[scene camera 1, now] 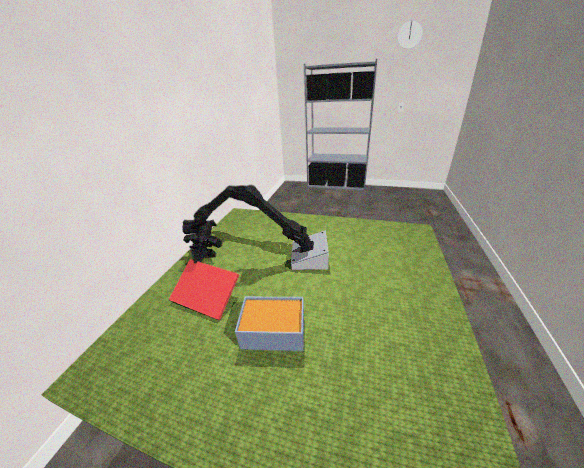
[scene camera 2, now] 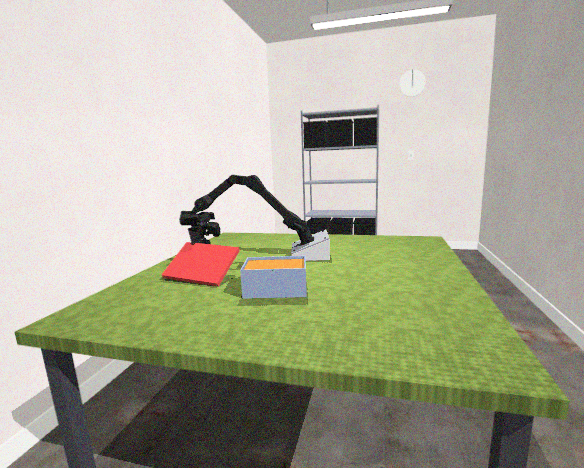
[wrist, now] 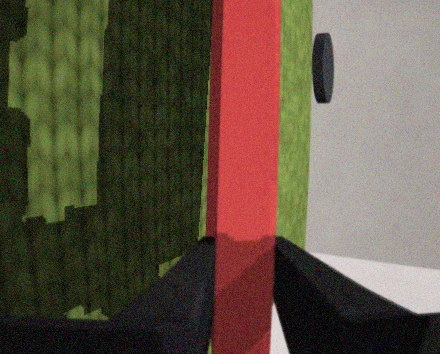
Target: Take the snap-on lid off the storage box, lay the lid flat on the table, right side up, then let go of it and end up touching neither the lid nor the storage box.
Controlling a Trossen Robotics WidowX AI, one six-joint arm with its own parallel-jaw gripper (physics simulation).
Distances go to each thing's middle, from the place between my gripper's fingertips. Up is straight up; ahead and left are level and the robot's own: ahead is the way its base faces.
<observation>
I see the red lid (scene camera 1: pixel 204 288) 90 mm ahead of my hand, 60 mm to the left of it and 40 mm below it.
</observation>
